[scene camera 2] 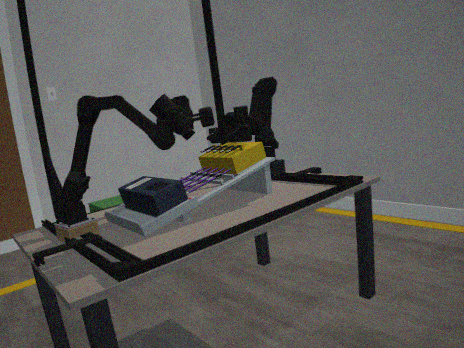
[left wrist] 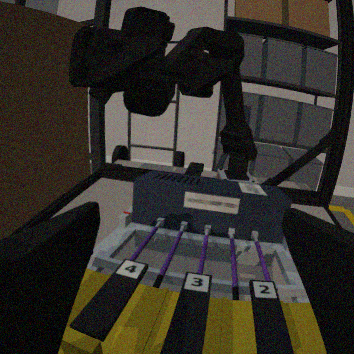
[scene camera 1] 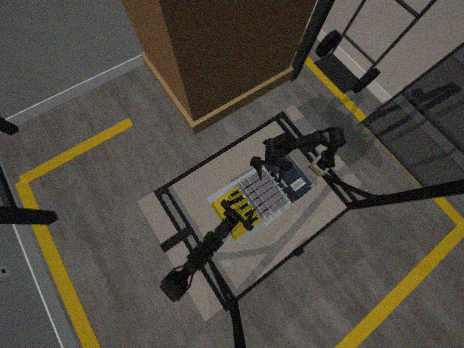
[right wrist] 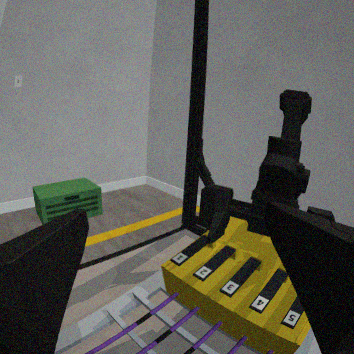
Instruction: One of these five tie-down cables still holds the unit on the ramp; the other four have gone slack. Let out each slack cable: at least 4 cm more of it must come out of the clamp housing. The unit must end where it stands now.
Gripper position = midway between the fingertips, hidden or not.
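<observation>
My left gripper (scene camera 2: 215, 137) holds nothing and is open. My right gripper (right wrist: 177, 216) is open too, and there is nothing in the grasp of that gripper.
</observation>
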